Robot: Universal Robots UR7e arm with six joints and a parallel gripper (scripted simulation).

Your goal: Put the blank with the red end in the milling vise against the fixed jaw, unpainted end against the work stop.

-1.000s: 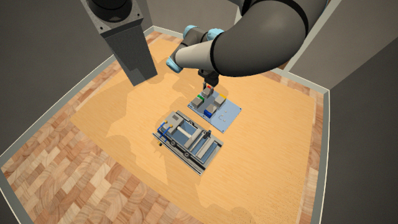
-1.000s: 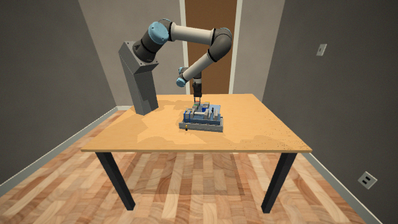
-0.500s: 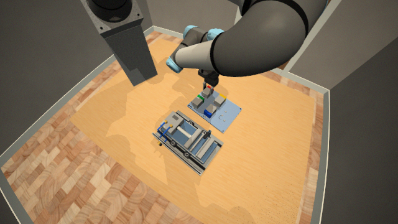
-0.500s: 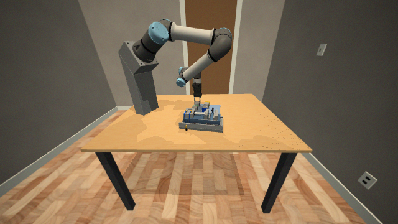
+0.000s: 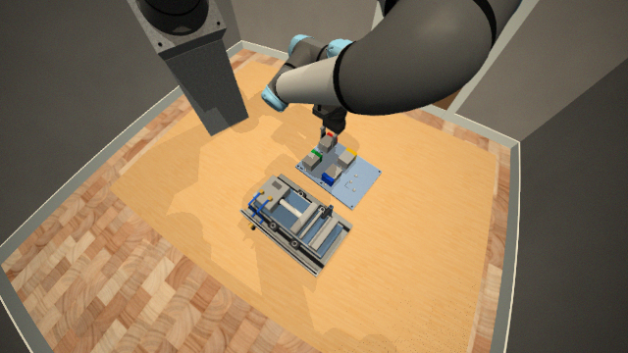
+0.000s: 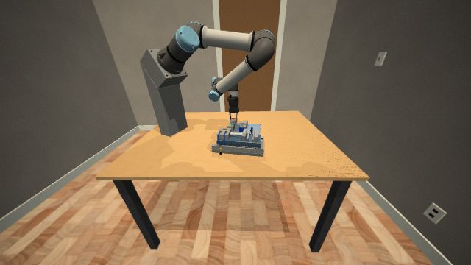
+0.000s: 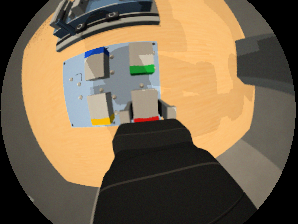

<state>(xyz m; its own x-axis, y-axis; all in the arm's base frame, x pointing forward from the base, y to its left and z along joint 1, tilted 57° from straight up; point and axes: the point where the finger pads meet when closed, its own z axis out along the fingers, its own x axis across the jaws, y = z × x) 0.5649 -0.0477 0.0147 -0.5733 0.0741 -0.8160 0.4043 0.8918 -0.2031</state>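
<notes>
My gripper is now 50 mm past the green-ended blank, 70 mm to the left of it and 30 mm above it. From my hand the other things lie so: yellow-ended blank 70 mm ahead, 50 mm to the right, 30 mm below; red-ended blank 20 mm below; blue-grey plate 50 mm ahead, 90 mm to the right, 60 mm below.
</notes>
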